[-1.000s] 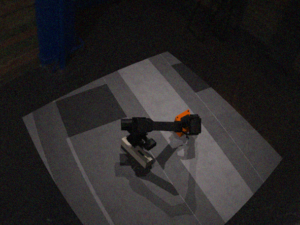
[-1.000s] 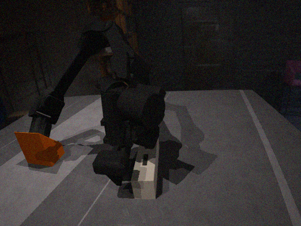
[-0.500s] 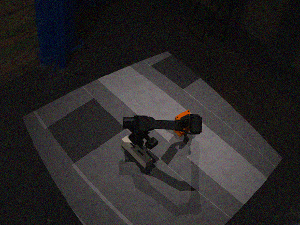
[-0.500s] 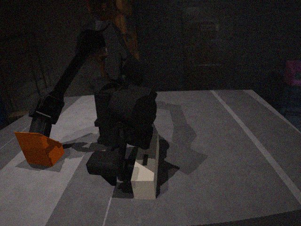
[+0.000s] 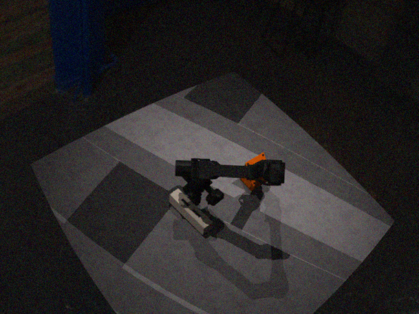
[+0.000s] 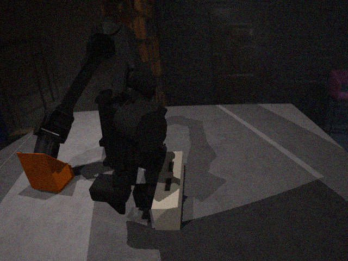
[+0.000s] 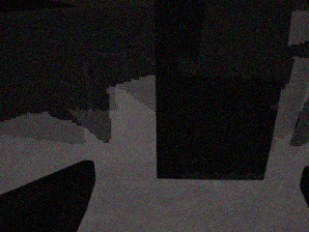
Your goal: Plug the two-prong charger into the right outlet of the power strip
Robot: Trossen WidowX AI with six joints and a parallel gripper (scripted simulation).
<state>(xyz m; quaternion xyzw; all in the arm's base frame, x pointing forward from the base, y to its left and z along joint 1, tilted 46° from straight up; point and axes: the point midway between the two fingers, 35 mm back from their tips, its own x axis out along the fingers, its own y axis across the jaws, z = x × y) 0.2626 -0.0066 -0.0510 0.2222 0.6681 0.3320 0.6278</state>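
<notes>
Right now my gripper tip is 6 cm short of the two-prong charger, 1 cm to the right of it and 1 cm below it.
</notes>
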